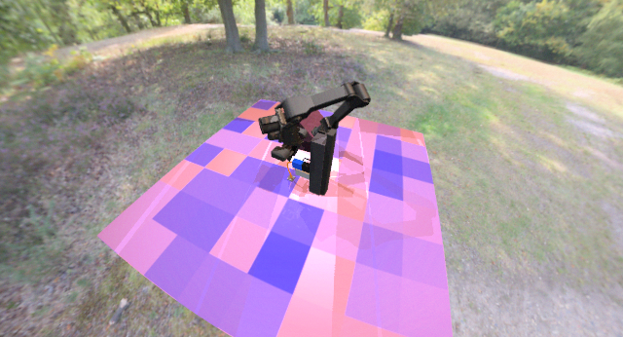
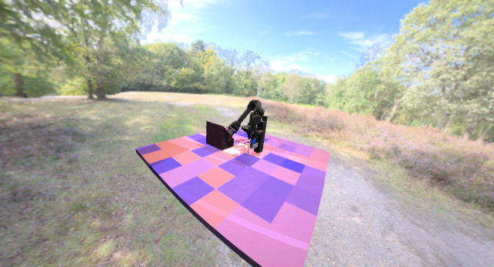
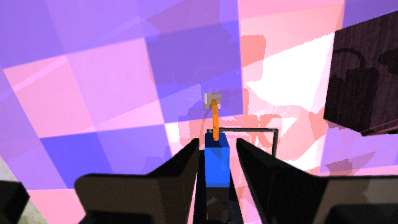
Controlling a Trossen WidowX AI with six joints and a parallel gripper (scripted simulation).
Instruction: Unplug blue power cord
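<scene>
My gripper tip is 50 mm to the right of the blue plug and 10 mm above it. The rest, counted from my gripper tip: grey square (10 mm to the right, 130 mm below).
</scene>
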